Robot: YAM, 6 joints.
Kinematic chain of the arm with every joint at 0, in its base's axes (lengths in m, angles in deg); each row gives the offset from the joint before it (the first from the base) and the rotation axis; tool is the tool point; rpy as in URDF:
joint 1: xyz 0 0 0.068 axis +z
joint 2: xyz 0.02 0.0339 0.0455 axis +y
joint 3: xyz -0.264 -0.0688 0 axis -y
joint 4: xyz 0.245 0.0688 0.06 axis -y
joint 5: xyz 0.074 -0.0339 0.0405 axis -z
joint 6: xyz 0.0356 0 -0.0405 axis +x
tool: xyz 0 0 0 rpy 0 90 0
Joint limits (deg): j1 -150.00..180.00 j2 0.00..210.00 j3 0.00..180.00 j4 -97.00..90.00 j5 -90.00..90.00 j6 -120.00..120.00
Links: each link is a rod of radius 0.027 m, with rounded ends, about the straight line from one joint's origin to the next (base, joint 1, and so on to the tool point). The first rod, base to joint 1, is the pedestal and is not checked.
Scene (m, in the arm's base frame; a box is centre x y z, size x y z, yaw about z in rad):
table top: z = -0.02
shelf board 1: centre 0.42 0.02 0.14 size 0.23 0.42 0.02 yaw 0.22
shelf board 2: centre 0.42 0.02 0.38 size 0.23 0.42 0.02 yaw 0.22
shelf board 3: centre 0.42 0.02 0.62 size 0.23 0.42 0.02 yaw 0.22
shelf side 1: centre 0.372 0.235 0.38 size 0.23 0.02 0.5 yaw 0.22
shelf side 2: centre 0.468 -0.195 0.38 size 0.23 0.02 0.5 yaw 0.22
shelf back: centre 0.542 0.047 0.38 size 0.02 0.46 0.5 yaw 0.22
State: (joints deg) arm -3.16 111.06 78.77 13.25 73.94 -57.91
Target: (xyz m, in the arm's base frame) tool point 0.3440 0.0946 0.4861
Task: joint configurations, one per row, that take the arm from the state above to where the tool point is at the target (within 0.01 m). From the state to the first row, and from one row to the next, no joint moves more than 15 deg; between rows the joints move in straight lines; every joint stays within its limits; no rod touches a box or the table.
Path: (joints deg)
1: -8.44 96.56 65.35 8.56 77.32 -57.91
2: -13.72 82.06 51.93 3.86 80.69 -57.91
3: -19.01 67.56 38.51 -0.83 84.07 -57.91
4: -7.42 66.27 47.33 2.28 82.76 -57.91
5: 4.16 64.99 56.14 5.38 81.44 -57.91
6: 15.75 63.71 64.96 8.49 80.12 -57.91
7: 27.33 62.42 73.77 11.60 78.81 -57.91
8: 25.16 72.80 81.73 13.69 76.59 -57.91
9: 23.00 83.17 89.68 15.78 74.36 -57.91
10: 20.83 93.54 97.64 17.87 72.14 -57.91

